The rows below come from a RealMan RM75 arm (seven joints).
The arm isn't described. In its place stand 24 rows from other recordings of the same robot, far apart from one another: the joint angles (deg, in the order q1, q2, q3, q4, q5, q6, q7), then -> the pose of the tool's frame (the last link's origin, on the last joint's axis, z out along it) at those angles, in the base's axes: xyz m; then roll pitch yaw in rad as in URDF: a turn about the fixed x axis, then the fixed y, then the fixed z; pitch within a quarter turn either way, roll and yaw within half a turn.
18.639 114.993 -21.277 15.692 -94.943 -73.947 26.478 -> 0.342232, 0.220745, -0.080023, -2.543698, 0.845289, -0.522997
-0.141 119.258 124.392 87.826 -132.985 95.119 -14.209 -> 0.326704, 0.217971, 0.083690, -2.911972, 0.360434, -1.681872
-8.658 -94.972 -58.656 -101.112 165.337 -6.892 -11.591 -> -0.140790, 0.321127, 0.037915, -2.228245, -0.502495, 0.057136
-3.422 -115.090 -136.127 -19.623 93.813 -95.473 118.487 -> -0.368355, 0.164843, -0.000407, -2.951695, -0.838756, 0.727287
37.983 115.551 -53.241 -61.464 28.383 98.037 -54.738 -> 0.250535, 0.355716, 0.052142, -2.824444, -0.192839, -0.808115
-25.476 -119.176 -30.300 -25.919 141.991 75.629 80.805 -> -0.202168, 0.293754, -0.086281, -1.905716, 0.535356, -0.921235
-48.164 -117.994 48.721 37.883 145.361 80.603 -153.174 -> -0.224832, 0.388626, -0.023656, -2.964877, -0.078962, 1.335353
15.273 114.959 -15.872 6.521 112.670 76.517 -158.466 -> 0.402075, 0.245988, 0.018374, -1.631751, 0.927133, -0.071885
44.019 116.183 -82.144 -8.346 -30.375 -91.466 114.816 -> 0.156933, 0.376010, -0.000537, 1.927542, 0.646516, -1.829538
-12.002 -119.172 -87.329 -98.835 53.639 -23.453 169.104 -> -0.047028, 0.347693, 0.103897, -1.706983, 0.215355, -0.770355
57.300 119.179 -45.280 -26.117 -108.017 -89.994 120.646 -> 0.090588, 0.388459, -0.038532, 2.674081, 0.386090, -0.925694
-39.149 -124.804 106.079 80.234 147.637 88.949 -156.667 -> -0.105222, 0.292230, -0.098383, -2.879437, 0.447769, 0.448879
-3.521 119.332 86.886 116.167 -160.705 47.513 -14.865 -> 0.177002, 0.307300, 0.091707, -2.047235, 0.437291, -0.432748
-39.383 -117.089 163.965 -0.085 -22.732 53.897 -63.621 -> -0.301239, 0.341388, -0.090804, -2.809495, -0.501533, 0.702853
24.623 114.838 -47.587 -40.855 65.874 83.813 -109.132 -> 0.304774, 0.320488, 0.020901, -2.817909, 0.323808, -0.253177
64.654 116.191 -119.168 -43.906 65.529 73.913 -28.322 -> 0.101130, 0.339392, -0.125904, -3.021545, -0.535553, -0.461346
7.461 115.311 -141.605 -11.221 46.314 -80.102 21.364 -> 0.376797, 0.219245, -0.002106, -1.763566, 0.945859, -0.013737
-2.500 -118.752 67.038 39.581 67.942 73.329 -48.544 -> -0.335685, 0.248959, 0.005285, -2.356040, -0.667060, 0.123029
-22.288 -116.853 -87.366 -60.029 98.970 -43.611 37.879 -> -0.207464, 0.365720, -0.050393, -2.990842, -0.562766, 1.062771
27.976 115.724 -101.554 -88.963 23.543 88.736 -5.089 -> 0.182504, 0.317703, -0.018348, -2.452189, -0.229584, -0.926499
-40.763 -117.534 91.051 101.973 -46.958 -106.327 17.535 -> -0.053919, 0.288770, 0.003201, -2.931106, 0.269082, 0.438588
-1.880 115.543 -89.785 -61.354 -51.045 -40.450 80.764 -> 0.301851, 0.299150, 0.021777, -2.478531, 0.954982, -0.602223
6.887 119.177 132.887 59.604 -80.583 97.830 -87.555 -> 0.269075, 0.258883, 0.093114, -2.858371, 0.967759, -0.406530
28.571 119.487 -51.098 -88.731 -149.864 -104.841 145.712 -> 0.228979, 0.325668, 0.099174, -2.668222, 0.076151, -1.020668
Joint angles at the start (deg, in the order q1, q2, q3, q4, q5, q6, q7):
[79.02, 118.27, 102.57, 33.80, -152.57, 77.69, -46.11]
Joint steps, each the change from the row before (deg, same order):
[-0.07, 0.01, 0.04, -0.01, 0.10, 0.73, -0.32]
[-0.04, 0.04, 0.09, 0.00, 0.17, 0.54, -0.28]
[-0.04, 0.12, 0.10, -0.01, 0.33, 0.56, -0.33]
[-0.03, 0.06, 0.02, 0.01, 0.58, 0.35, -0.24]
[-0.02, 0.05, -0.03, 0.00, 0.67, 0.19, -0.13]
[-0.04, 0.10, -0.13, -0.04, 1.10, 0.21, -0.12]
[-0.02, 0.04, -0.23, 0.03, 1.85, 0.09, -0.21]
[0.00, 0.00, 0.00, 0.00, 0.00, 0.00, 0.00]
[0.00, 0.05, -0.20, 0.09, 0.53, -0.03, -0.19]
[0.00, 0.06, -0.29, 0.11, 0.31, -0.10, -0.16]
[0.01, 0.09, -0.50, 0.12, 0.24, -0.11, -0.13]
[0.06, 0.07, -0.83, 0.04, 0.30, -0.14, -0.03]
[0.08, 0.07, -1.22, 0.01, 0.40, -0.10, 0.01]
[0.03, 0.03, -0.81, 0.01, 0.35, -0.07, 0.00]
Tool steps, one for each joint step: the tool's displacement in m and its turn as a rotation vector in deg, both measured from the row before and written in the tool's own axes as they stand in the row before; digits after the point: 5 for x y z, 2 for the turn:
[0.00153, 0.00154, 0.00030, -0.66, 0.43, -0.22]
[0.00070, 0.00150, 0.00025, -0.59, 0.20, -0.18]
[0.00020, 0.00239, 0.00064, -0.79, 0.08, -0.23]
[-0.00051, 0.00202, 0.00034, -0.71, -0.20, -0.13]
[-0.00092, 0.00184, 0.00033, -0.63, -0.33, -0.04]
[-0.00151, 0.00303, 0.00087, -0.98, -0.53, -0.01]
[-0.00318, 0.00365, 0.00035, -1.26, -1.13, -0.06]
[0.00000, 0.00000, 0.00000, 0.00, 0.00, 0.00]
[-0.00134, 0.00125, 0.00019, -0.27, -0.32, -0.29]
[-0.00109, 0.00087, 0.00029, -0.04, -0.15, -0.37]
[-0.00101, 0.00107, 0.00062, 0.05, 0.04, -0.51]
[-0.00091, 0.00124, 0.00095, 0.11, 0.27, -0.59]
[-0.00074, 0.00175, 0.00141, 0.11, 0.53, -0.76]
[-0.00046, 0.00118, 0.00093, 0.02, 0.29, -0.47]

